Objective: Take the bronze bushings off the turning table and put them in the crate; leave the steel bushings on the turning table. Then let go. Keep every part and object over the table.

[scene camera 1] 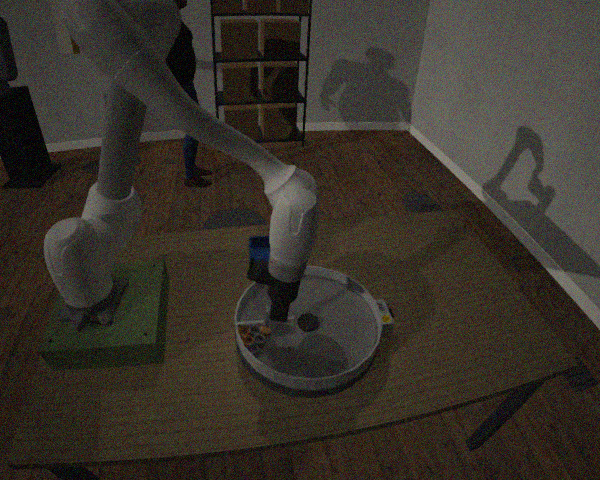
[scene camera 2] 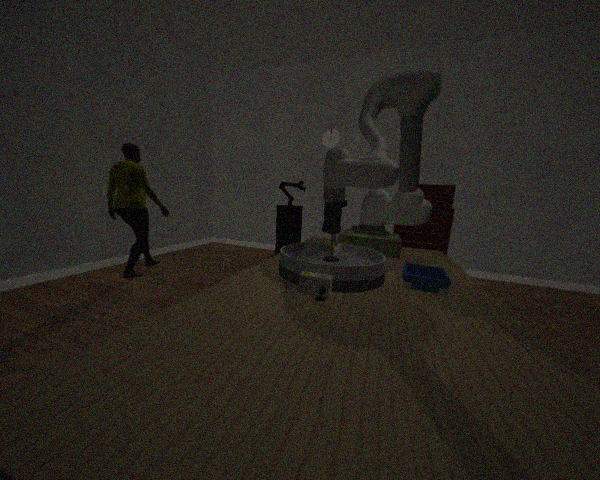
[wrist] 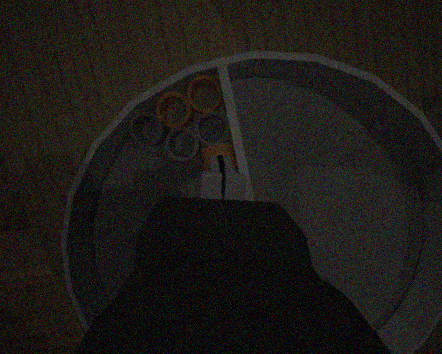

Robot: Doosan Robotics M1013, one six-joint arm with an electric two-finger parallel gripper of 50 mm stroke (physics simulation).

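Places are measured from the arm's base along level axes (x right, y ahead, z up), in millimetres.
Pixels of known places: gripper, fingertip midpoint: (scene camera 1: 267, 325) (scene camera 2: 332, 244) (wrist: 218, 167); arm's base, link origin: (scene camera 1: 94, 301) (scene camera 2: 371, 233).
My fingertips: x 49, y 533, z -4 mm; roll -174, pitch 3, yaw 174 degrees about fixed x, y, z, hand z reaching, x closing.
Observation:
For each thing: its top centre in the pictures, then the offset to it from my fingertips. "*": a spot on its surface instead.
- round grey tray with a divider wall, surface spot: (wrist: 233, 110) * dx -14, dy -49, dz -5 mm
- third bronze bushing, top centre: (wrist: 217, 159) (scene camera 1: 265, 327) dx +1, dy -7, dz -9 mm
- blue crate, top centre: (scene camera 1: 275, 248) (scene camera 2: 424, 270) dx -385, dy +8, dz -44 mm
- hub, top centre: (scene camera 1: 308, 321) dx -43, dy +115, dz -33 mm
- small outer box with a yellow mark, surface spot: (scene camera 1: 385, 316) * dx -65, dy +349, dz -35 mm
The turning table (scene camera 1: 370, 350) (scene camera 2: 332, 272) (wrist: 80, 170) is a round grey tray with a divider wall (wrist: 233, 110). Beside the divider stand two upright bronze bushings (wrist: 204, 79) (wrist: 159, 109) and three upright steel bushings (wrist: 200, 129) (wrist: 182, 158) (wrist: 135, 128). A third bronze bushing (wrist: 218, 149) (scene camera 1: 265, 330) lies on its side near the divider, partly hidden by the fingertips. My gripper (wrist: 218, 167) (scene camera 2: 334, 242) is shut and empty, its tips over or against this bushing; contact is unclear. The blue crate (scene camera 1: 259, 249) (scene camera 2: 426, 277) stands apart from the turning table; its inside is not visible.
The turning table has a hub (scene camera 1: 307, 322) and a small outer box with a yellow mark (scene camera 1: 385, 316). The arm's green base block (scene camera 1: 142, 320) (scene camera 2: 390, 245) stands at the left in scene view 1. A person (scene camera 2: 131, 195) is on the floor beyond the table.

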